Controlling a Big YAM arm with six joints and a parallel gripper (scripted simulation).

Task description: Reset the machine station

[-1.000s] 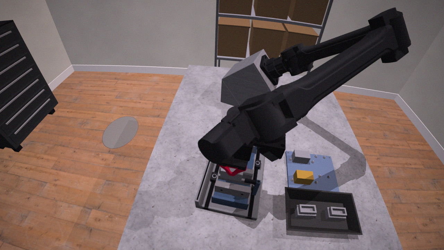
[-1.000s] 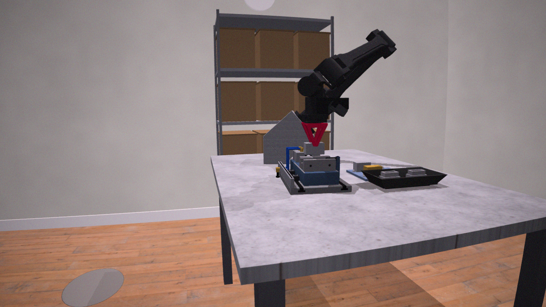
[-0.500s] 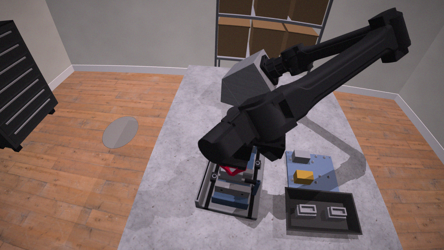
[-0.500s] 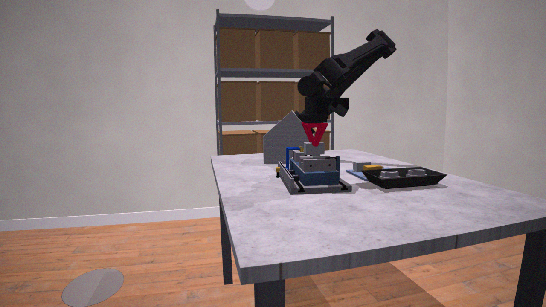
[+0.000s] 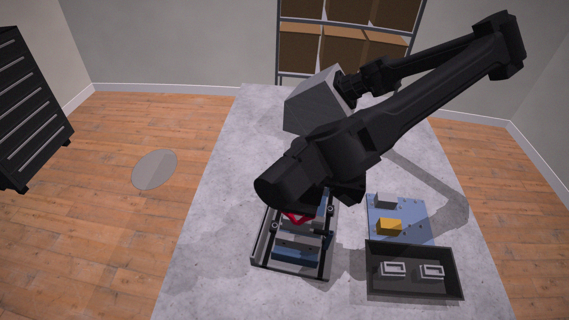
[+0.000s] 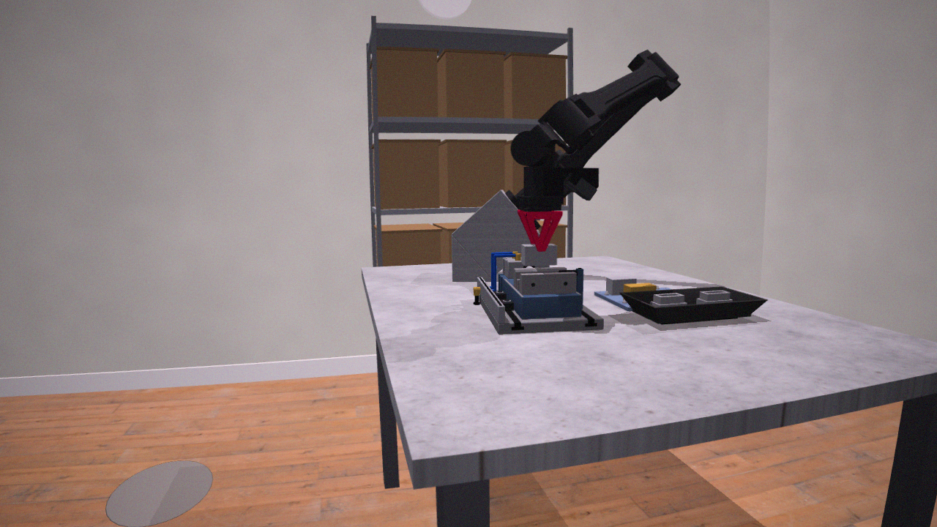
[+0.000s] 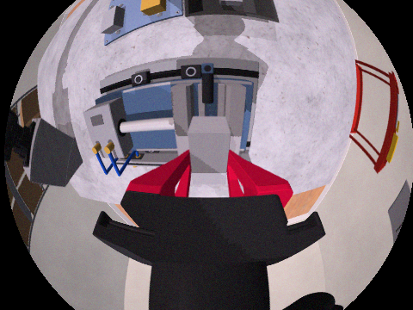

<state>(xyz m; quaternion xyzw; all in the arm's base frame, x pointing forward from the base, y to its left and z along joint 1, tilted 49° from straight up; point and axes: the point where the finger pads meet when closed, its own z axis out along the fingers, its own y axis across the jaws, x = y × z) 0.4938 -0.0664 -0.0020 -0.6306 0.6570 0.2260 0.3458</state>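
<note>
The work stop rod lies 60 mm to the left of my hand and 50 mm below it. From my hand the other things lie so: yellow brass blank 240 mm to the left, 120 mm below, 100 mm behind; blue infeed plate 280 mm to the left, 150 mm behind, 140 mm below.
</note>
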